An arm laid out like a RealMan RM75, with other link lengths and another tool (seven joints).
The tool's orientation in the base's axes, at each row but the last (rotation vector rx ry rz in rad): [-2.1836 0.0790 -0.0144]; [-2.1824 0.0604 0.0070]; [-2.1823 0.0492 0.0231]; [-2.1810 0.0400 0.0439]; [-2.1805 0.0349 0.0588]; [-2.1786 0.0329 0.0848]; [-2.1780 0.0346 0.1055]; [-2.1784 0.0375 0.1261]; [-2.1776 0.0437 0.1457]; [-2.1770 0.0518 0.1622]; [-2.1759 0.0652 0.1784]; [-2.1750 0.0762 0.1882]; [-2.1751 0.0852 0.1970]
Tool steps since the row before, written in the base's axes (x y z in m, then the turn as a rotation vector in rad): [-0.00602 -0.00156 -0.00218 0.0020 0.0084 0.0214]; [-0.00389 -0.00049 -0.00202 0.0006 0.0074 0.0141]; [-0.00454 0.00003 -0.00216 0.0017 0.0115 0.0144]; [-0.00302 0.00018 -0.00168 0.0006 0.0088 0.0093]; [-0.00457 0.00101 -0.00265 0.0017 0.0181 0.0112]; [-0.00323 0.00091 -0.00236 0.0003 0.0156 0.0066]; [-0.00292 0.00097 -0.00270 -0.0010 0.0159 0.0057]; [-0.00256 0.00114 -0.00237 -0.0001 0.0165 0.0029]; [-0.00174 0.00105 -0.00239 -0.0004 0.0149 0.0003]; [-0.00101 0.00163 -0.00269 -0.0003 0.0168 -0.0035]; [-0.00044 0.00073 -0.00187 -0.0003 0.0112 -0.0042]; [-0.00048 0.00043 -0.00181 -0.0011 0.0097 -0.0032]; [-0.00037 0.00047 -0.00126 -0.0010 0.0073 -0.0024]
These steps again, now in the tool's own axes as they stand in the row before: [-0.00587 0.00299 -0.00026 0.0011 -0.0224 -0.0054]; [-0.00381 0.00211 0.00069 -0.0001 -0.0158 -0.0020]; [-0.00446 0.00195 0.00126 0.0009 -0.0185 0.0011]; [-0.00294 0.00141 0.00116 0.0001 -0.0127 0.0019]; [-0.00442 0.00181 0.00248 0.0010 -0.0196 0.0084]; [-0.00304 0.00159 0.00225 -0.0001 -0.0143 0.0090]; [-0.00265 0.00184 0.00252 -0.0013 -0.0137 0.0099]; [-0.00227 0.00147 0.00248 -0.0001 -0.0118 0.0119]; [-0.00141 0.00149 0.00237 -0.0001 -0.0088 0.0121]; [-0.00060 0.00135 0.00296 0.0006 -0.0068 0.0158]; [-0.00013 0.00115 0.00170 0.0006 -0.0030 0.0116]; [-0.00017 0.00128 0.00142 -0.0004 -0.0028 0.0099]; [-0.00014 0.00080 0.00114 -0.0005 -0.0021 0.0074]
